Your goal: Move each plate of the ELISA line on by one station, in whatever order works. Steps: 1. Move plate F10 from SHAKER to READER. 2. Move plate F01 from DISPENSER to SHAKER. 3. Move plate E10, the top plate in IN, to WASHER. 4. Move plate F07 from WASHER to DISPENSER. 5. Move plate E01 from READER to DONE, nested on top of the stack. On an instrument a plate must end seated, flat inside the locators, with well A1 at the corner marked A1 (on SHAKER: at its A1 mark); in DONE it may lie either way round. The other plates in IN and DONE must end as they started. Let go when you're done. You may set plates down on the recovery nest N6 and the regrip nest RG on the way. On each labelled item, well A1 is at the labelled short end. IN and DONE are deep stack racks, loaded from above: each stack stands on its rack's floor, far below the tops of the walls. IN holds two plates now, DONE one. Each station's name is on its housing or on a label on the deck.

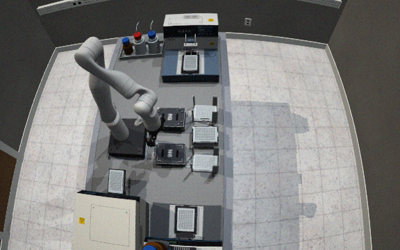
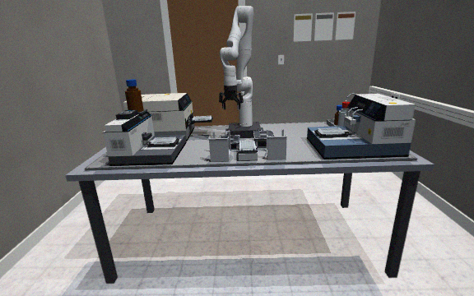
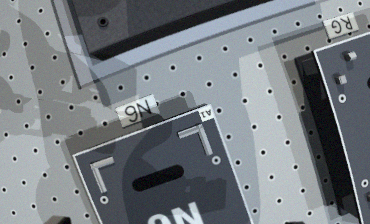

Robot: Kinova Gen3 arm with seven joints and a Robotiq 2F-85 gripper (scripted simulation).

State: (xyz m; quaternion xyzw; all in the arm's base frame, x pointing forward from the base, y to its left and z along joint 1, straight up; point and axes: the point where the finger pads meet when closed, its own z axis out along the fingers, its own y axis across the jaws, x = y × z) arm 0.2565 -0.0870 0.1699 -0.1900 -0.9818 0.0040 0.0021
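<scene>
My gripper is now 24 cm past the dark pull-out tray, 22 cm to the left of it and 12 cm above it. Also, from my hand: washer nest 56 cm to the left, 13 cm below, 13 cm ahead; then regrip nest 19 cm to the left, 16 cm below, 3 cm ahead.
</scene>
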